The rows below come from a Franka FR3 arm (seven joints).
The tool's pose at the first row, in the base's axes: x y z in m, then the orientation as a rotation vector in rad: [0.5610, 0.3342, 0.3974, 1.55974, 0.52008, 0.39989]
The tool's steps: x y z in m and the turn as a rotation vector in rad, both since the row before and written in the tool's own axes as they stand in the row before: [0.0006, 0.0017, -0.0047, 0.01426, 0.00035, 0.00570]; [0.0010, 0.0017, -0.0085, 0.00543, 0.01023, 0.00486]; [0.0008, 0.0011, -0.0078, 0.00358, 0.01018, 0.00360]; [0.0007, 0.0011, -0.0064, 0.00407, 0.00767, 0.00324]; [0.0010, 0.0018, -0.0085, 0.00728, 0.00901, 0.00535]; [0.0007, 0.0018, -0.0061, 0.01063, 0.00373, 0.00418]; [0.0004, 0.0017, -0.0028, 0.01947, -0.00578, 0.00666]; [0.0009, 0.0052, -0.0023, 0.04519, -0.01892, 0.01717]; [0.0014, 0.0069, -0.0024, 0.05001, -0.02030, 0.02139]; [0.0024, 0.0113, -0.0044, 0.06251, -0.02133, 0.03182]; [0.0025, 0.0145, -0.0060, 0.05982, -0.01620, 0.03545]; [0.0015, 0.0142, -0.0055, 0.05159, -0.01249, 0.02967]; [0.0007, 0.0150, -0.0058, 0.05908, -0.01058, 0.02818]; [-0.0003, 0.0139, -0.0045, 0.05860, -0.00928, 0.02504]
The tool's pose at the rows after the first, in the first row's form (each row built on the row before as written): [0.5591, 0.3384, 0.3993, 1.57521, 0.51986, 0.40159]; [0.5554, 0.3460, 0.4016, 1.58063, 0.52546, 0.41242]; [0.5518, 0.3529, 0.4033, 1.58385, 0.53148, 0.42265]; [0.5489, 0.3585, 0.4049, 1.58774, 0.53600, 0.43048]; [0.5450, 0.3659, 0.4074, 1.59520, 0.54084, 0.44034]; [0.5422, 0.3712, 0.4097, 1.60623, 0.54357, 0.44431]; [0.5410, 0.3736, 0.4117, 1.62792, 0.53978, 0.44042]; [0.5409, 0.3755, 0.4171, 1.67953, 0.52521, 0.42782]; [0.5414, 0.3773, 0.4243, 1.73716, 0.50705, 0.41573]; [0.5424, 0.3801, 0.4363, 1.81003, 0.48208, 0.40726]; [0.5432, 0.3826, 0.4520, 1.88052, 0.45571, 0.40601]; [0.5435, 0.3832, 0.4673, 1.94068, 0.43401, 0.40543]; [0.5431, 0.3825, 0.4834, 2.00729, 0.41633, 0.40436]; [0.5424, 0.3798, 0.4977, 2.07230, 0.40175, 0.40238]
